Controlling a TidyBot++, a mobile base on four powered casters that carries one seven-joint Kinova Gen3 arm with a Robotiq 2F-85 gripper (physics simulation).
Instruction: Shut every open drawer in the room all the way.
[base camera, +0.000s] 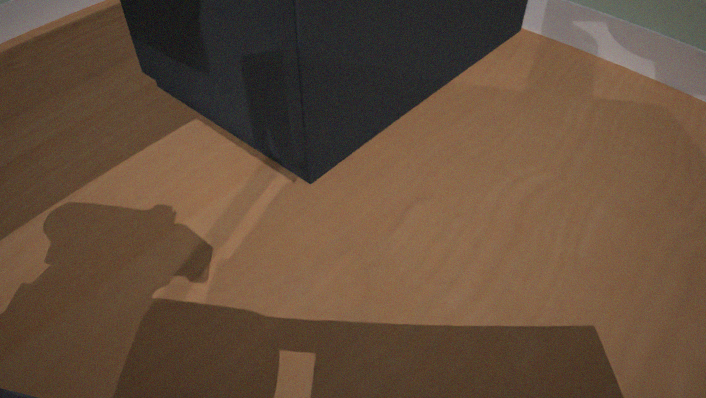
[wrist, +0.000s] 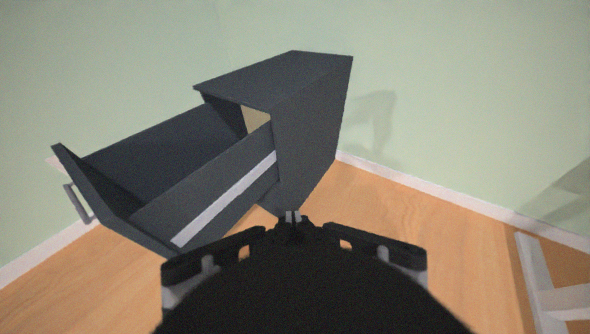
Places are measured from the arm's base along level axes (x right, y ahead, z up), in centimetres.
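Where they show: gripper, fingertip midpoint: (wrist: 293, 220).
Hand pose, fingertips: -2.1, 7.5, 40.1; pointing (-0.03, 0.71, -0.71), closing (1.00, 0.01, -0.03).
After its pixels a point has its place, as x, y, z.
A dark grey cabinet (base camera: 400, 55) {3.3, 60.0, -29.0} (wrist: 312, 125) {7.8, 66.0, 14.8} stands near the room's corner. In the wrist view its upper drawer (wrist: 200, 182) {-24.9, 26.8, 24.8} is pulled far out to the left, with a pale rail on its side and a grey bar handle (wrist: 78, 204) {-47.4, 20.6, 27.1} on its front. The lower part of the cabinet front is mostly hidden behind the drawer and my gripper. The open drawer does not show in the base view. My gripper (wrist: 293, 220) {-2.1, 7.5, 40.1} is shut and empty; in the wrist view its tips appear below the cabinet's near lower corner, right of the drawer front, apparently touching nothing.
A white table leg frame (wrist: 535, 270) stands on the floor at the right of the wrist view. A white skirting board (base camera: 685, 70) {61.7, 80.0, -35.4} (wrist: 425, 190) {85.4, 62.9, -37.7} runs along the green wall (wrist: 475, 90) {78.2, 69.7, 25.3} behind the cabinet. Shadows of the robot fall on the wooden floor (base camera: 425, 240) {6.4, 38.7, -39.6}.
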